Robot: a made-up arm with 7 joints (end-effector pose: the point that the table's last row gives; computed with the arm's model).
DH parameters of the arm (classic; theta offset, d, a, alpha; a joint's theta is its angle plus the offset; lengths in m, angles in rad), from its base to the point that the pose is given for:
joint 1: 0 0.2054 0 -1.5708
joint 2: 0 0 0 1.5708
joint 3: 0 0.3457 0.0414 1.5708
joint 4: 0 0 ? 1.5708
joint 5: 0 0.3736 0 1.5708
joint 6: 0 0 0.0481 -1.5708
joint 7: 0 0.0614 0 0
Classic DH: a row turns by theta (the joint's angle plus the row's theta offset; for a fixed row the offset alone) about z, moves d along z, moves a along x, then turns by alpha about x.
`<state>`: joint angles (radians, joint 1 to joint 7).
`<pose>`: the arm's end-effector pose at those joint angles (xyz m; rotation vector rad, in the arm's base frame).
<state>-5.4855 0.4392 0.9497 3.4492 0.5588 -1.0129 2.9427</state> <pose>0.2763 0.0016 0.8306 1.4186 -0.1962 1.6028</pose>
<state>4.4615 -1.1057 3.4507 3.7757 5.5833 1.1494 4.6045</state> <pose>0.2210 0.4461 0.7258 0.5488 1.8962 1.6074</pose>
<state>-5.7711 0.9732 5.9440 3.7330 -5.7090 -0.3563 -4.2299</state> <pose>0.2599 0.2239 0.7980 -0.1011 0.0088 -0.2389</pose>
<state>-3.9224 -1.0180 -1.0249 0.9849 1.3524 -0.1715 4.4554</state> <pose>0.3377 0.2480 0.4634 -1.4555 -0.8698 -1.0531</pose>
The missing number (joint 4, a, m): 0.0845
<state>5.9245 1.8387 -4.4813 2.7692 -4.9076 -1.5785 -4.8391</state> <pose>0.6354 -0.1509 -0.0163 -1.9397 -2.2012 0.0431</pose>
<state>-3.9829 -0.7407 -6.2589 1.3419 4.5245 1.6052 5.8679</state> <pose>-0.0403 0.1208 0.7788 0.8626 1.4767 1.8405</pose>
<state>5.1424 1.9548 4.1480 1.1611 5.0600 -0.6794 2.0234</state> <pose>-0.2356 -0.4781 0.2606 0.9717 -1.2974 -0.5358</pose>
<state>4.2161 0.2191 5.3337 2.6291 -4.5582 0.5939 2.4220</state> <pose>-0.2686 -0.1652 0.9438 0.9285 0.4996 -1.7002</pose>
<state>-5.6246 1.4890 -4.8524 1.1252 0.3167 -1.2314 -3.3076</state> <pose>0.0152 0.5370 0.1513 -0.0651 2.3933 1.6651</pose>
